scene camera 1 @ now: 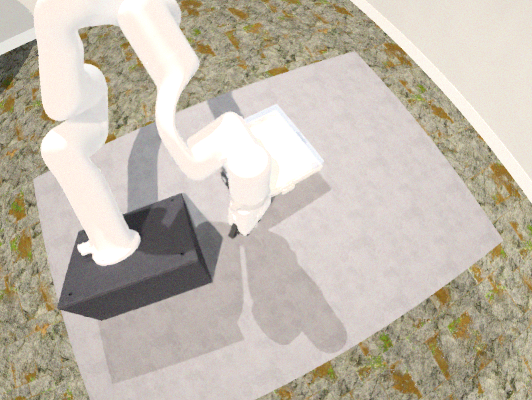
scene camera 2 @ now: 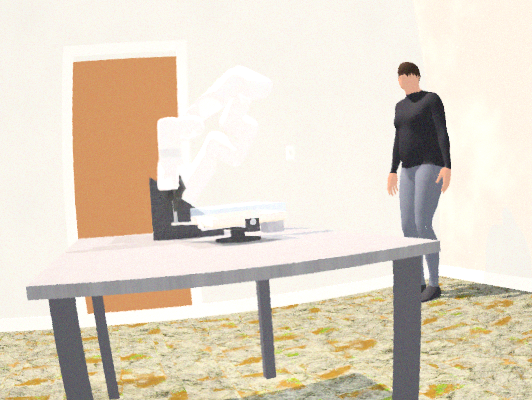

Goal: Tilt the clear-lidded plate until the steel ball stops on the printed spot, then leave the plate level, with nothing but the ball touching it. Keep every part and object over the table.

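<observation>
The white plate with a clear lid (scene camera 1: 285,142) (scene camera 2: 240,213) sits level on a dark pivot stand (scene camera 2: 237,236) near the middle back of the table (scene camera 1: 387,194) (scene camera 2: 214,262). The steel ball and the printed spot cannot be made out in either view. My gripper (scene camera 1: 238,232) (scene camera 2: 175,213) points down at the plate's near-left end, close to the black base box. In the side view its dark fingers stand around a thin white handle (scene camera 2: 181,223) that sticks out of the plate's left end. The fingers look closed on it. My forearm hides that end of the plate from above.
The arm's black base box (scene camera 1: 149,258) (scene camera 2: 160,215) stands just left of the gripper. A person in a black top (scene camera 2: 419,137) stands beyond the table's right end. An orange door (scene camera 2: 119,142) is behind the table.
</observation>
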